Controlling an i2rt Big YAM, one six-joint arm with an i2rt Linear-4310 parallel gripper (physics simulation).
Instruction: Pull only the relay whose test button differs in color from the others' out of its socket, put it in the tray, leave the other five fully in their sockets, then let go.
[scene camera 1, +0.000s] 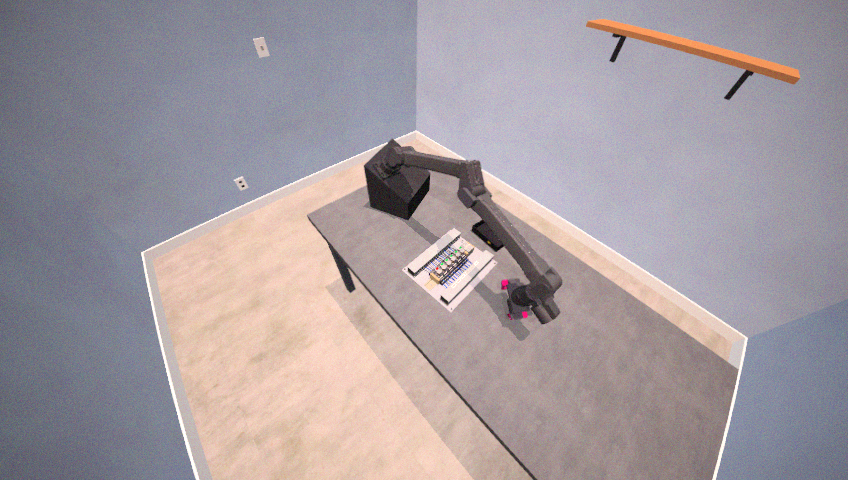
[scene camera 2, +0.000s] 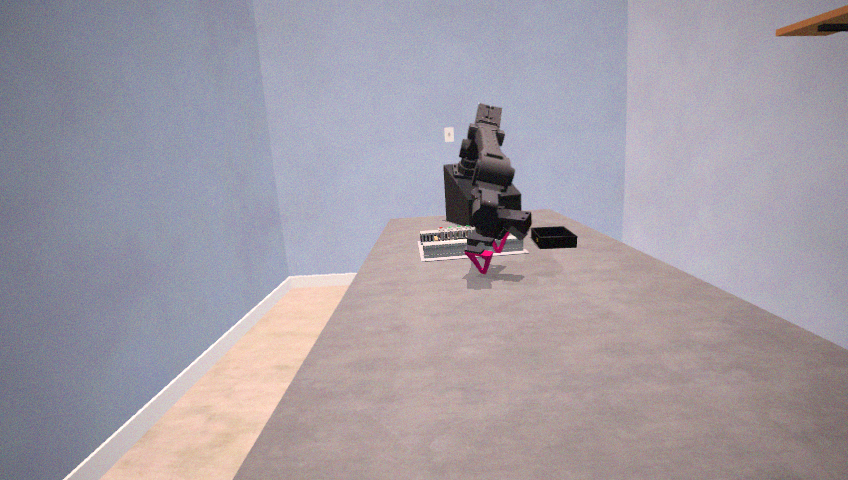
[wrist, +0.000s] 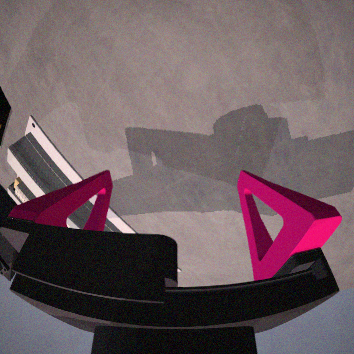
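Where they show: gripper, fingertip midpoint: (scene camera 1: 505, 301) (scene camera 2: 491, 262) (wrist: 174, 177); arm's base, link origin: (scene camera 1: 386, 168) (scene camera 2: 465, 173).
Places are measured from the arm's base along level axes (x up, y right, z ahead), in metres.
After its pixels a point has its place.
Observation:
The relay with the red test button (scene camera 1: 439, 269) @[x -0.142, y 0.130, z 0.497 m] (scene camera 2: 440, 228) @[x -0.140, y 0.136, z 0.501 m] sits at the near left end of the row of relays. The other relays (scene camera 1: 454, 256) @[x -0.174, y 0.020, z 0.479 m] in the row have green buttons. All appear upright in their sockets on the white panel (scene camera 1: 425, 285) @[x -0.205, y 0.194, z 0.488 m] (scene camera 2: 429, 258) @[x -0.206, y 0.176, z 0.617 m] (wrist: 55, 150) @[x -0.207, y -0.061, z 0.616 m]. The black tray (scene camera 1: 487, 235) @[x -0.207, y -0.209, z 0.485 m] (scene camera 2: 554, 242) @[x -0.191, y -0.206, z 0.576 m] stands beside the panel; in scene camera 1 the arm partly hides it, and its inside is hard to see. My gripper (scene camera 1: 508, 300) @[x -0.190, y 0.016, z 0.753 m] (scene camera 2: 491, 261) @[x -0.190, y 0.016, z 0.753 m] (wrist: 174, 177) @[x -0.190, y 0.016, z 0.753 m] is open and empty, low over the table, off the panel's side, away from the relays.
Two wiring ducts (scene camera 1: 434, 252) @[x -0.167, y 0.073, z 0.411 m] (scene camera 1: 468, 277) @[x -0.167, y 0.057, z 0.590 m] flank the relay row. The black base block (scene camera 1: 395, 190) @[x -0.052, y 0.028, z 0.098 m] (scene camera 2: 458, 199) @[x -0.101, y 0.044, z 0.085 m] stands at the table's far end. The arm (scene camera 1: 511, 231) @[x 0.126, y 0.002, z 0.656 m] reaches past the tray. An orange shelf (scene camera 1: 693, 48) is on the wall.

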